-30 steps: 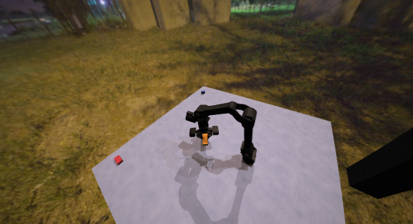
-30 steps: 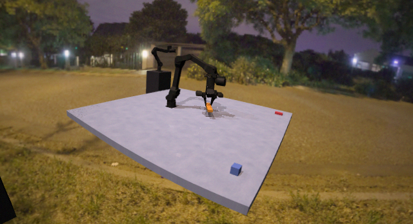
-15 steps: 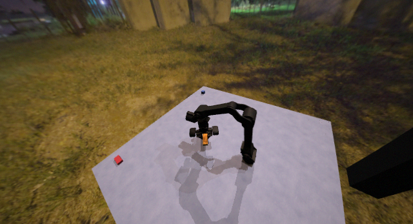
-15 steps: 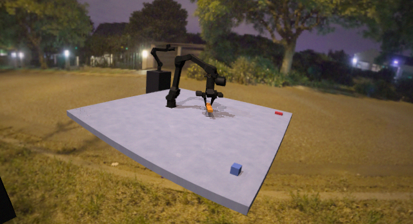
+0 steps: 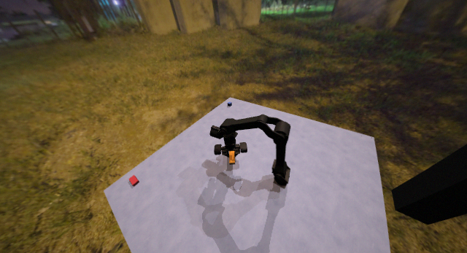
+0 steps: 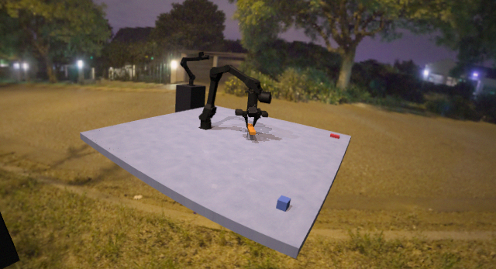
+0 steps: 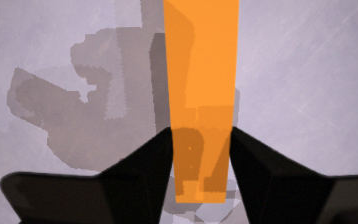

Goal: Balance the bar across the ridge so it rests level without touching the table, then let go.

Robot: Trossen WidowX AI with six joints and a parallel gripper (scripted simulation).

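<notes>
The orange bar lies 20 mm ahead of my gripper tip and 20 mm to the right of it. From my gripper tip the other things lie so: blue cube (440 mm ahead, 550 mm to the right, 40 mm below); red block (440 mm ahead, 450 mm to the left, 50 mm below).
</notes>
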